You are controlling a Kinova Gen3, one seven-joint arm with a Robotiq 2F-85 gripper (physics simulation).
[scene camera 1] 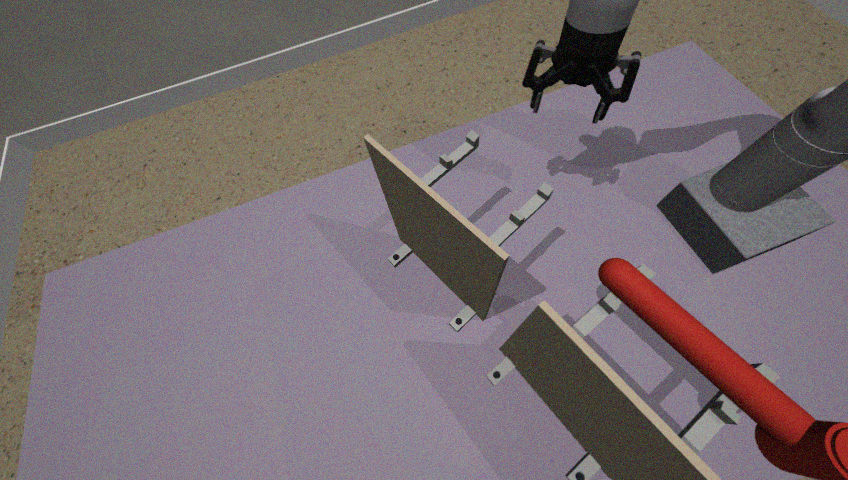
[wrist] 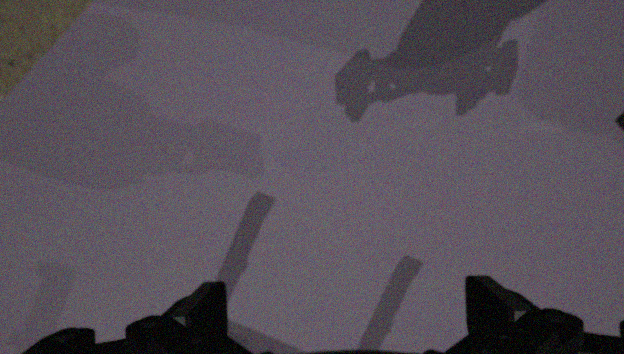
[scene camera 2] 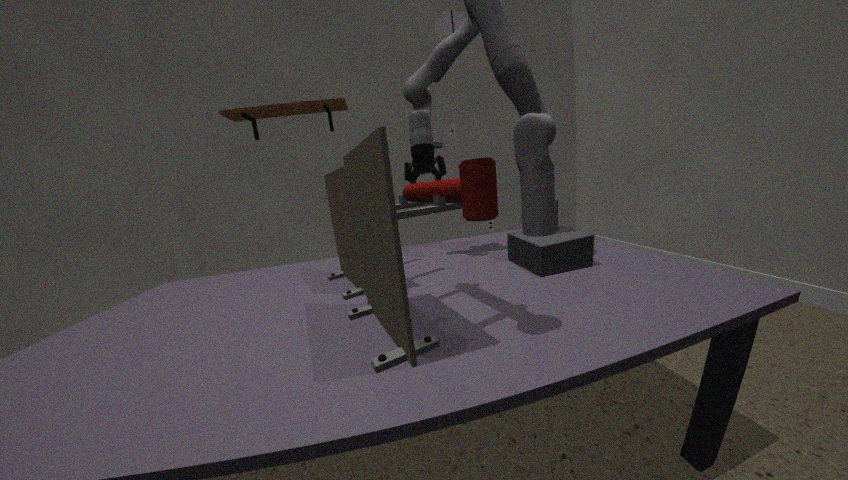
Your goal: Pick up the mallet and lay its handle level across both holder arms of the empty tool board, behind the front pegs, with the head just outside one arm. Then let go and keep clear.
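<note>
The red mallet (scene camera 1: 702, 344) (scene camera 2: 478, 189) lies with its handle across both holder arms of the nearer tool board (scene camera 1: 580, 380) (scene camera 2: 371, 237). Its head is outside the arm nearer scene camera 2 and is cut off in the scene camera 1 view. The empty tool board (scene camera 1: 443, 234) stands farther back; its two holder arms (scene camera 1: 436, 172) (scene camera 1: 505, 230) bear upright pegs and hold nothing. My gripper (scene camera 1: 565, 115) (scene camera 2: 426, 178) (wrist: 344, 305) is open and empty, pointing down. It hangs in the air beyond the arm ends of the empty board, apart from the mallet, which the wrist view does not show.
The robot's grey base block (scene camera 1: 779, 223) (scene camera 2: 550, 252) stands on the lilac table (scene camera 1: 238, 356) (scene camera 2: 178, 380), on the arms' side of the boards. Board feet (scene camera 1: 399, 255) (scene camera 1: 461, 318) stick out behind the empty board. A wooden wall shelf (scene camera 2: 285, 109) hangs in the background. Arm shadows fall on the table.
</note>
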